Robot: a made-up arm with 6 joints.
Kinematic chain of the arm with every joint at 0, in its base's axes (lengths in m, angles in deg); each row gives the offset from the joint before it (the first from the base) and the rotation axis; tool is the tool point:
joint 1: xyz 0 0 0.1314 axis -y
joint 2: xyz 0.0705 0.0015 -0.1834 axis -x
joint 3: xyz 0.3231 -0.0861 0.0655 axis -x
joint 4: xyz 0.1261 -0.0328 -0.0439 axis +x
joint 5: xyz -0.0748 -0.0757 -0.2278 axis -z
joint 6: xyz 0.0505 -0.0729 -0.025 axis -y
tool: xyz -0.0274 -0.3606 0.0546
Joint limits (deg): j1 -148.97..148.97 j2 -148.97..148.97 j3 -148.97..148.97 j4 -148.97..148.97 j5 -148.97..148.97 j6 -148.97..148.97
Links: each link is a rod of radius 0.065 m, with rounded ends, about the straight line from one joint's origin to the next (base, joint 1, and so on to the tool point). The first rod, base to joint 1, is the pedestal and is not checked.
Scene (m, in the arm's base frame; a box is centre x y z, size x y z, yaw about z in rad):
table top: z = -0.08
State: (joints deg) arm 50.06 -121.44 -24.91 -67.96 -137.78 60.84
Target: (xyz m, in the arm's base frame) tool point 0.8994 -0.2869 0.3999
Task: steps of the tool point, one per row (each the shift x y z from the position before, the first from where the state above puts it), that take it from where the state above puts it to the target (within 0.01 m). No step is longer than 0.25 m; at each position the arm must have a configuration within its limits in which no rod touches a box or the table.
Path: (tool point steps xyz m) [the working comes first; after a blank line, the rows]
Joints at the target: 54.54 -60.10 24.17 -111.76 -138.43 65.25
Straight joint move there: clear.

1: 0.1408 0.0341 -0.1131
2: 0.1428 -0.0706 -0.1074
3: 0.1022 -0.1616 -0.0692
4: 0.0280 -0.2132 -0.0095
5: -0.0607 -0.2107 0.0548

